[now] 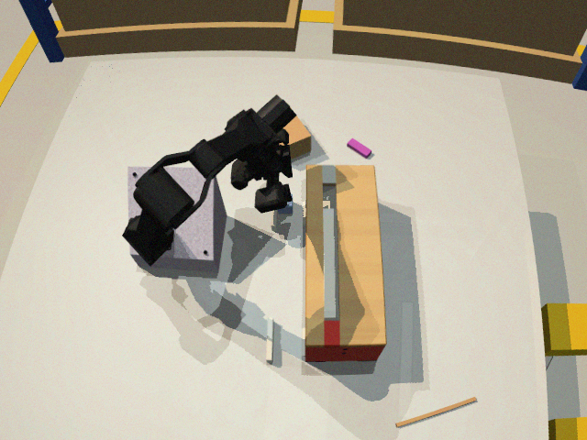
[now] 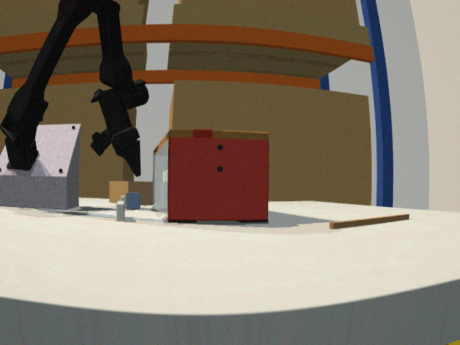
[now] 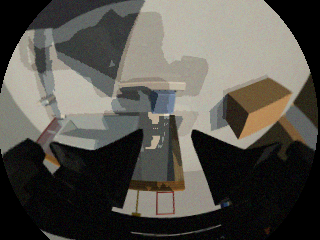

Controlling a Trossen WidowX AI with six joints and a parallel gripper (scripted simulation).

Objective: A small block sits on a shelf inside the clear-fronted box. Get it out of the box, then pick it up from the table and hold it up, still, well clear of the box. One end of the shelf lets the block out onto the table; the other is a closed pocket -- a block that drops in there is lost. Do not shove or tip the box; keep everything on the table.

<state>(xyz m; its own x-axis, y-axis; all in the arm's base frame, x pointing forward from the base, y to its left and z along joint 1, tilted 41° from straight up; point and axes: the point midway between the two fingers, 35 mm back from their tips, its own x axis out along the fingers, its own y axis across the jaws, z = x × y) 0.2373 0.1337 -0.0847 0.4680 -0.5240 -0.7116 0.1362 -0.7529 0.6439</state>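
Now: the blue block 1 cm behind my gripper tip, 1 cm to the right of it and 5 cm below it. The rest, counted from my gripper tip: box 9 cm ahead, 16 cm to the right, 1 cm below; then thin wooden stick 36 cm ahead, 43 cm to the right, 7 cm below.
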